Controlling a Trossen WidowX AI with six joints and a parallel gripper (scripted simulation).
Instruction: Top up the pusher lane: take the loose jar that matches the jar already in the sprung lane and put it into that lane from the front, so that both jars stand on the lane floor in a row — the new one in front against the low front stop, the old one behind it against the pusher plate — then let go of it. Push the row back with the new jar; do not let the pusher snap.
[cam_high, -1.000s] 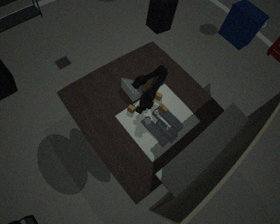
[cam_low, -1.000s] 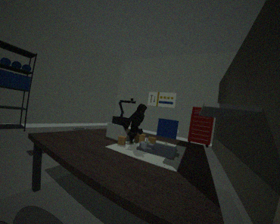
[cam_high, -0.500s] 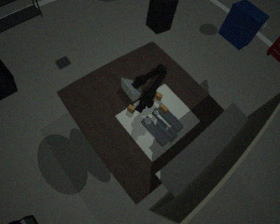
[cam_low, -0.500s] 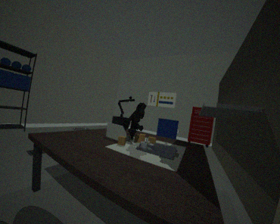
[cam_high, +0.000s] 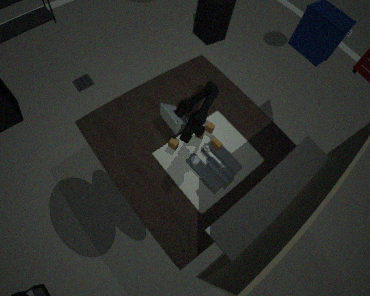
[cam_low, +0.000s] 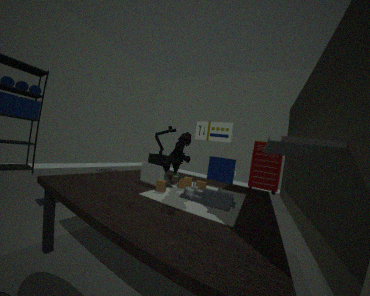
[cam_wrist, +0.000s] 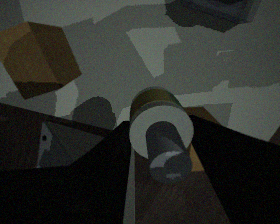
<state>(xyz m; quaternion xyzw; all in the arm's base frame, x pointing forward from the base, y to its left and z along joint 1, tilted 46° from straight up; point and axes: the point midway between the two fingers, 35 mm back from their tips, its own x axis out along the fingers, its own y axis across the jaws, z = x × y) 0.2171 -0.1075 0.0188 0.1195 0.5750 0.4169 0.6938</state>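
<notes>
Now: gripper tip 26 cm short of the grey lane fixture, 11 cm above it and 8 cm to the right of it. The rest, counted from my gripper tip: pale pusher plate 22 cm ahead, 8 cm below, 7 cm to the left.
</notes>
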